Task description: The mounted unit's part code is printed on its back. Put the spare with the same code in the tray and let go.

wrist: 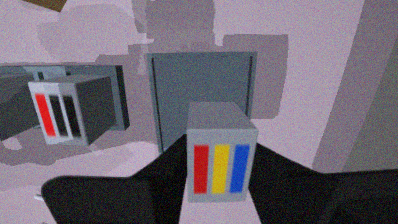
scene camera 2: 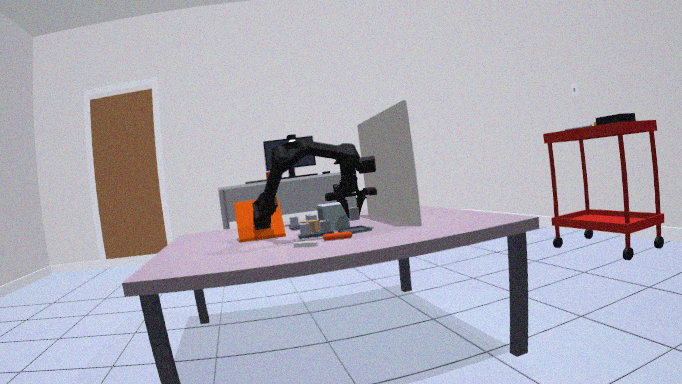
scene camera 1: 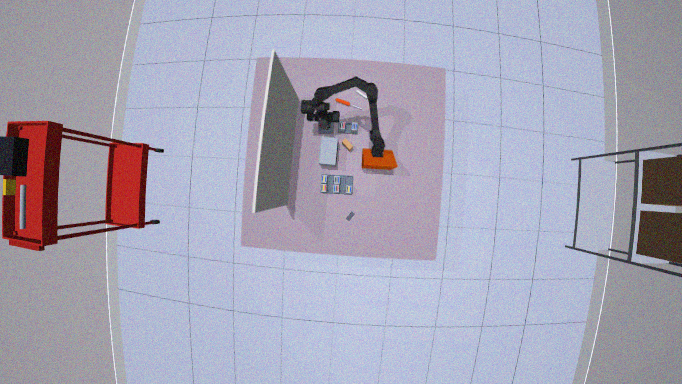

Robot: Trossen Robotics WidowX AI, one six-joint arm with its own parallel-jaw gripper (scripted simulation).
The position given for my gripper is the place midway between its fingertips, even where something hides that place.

Note:
In view: my gripper (scene camera 2: pixel 353 217), a flat tray (wrist: pixel 176 79) and a tall grey panel (scene camera 2: pixel 387 136).
My gripper is seen too in the wrist view (wrist: pixel 212 139). The tall grey panel is seen too in scene camera 1 (scene camera 1: pixel 274 158).

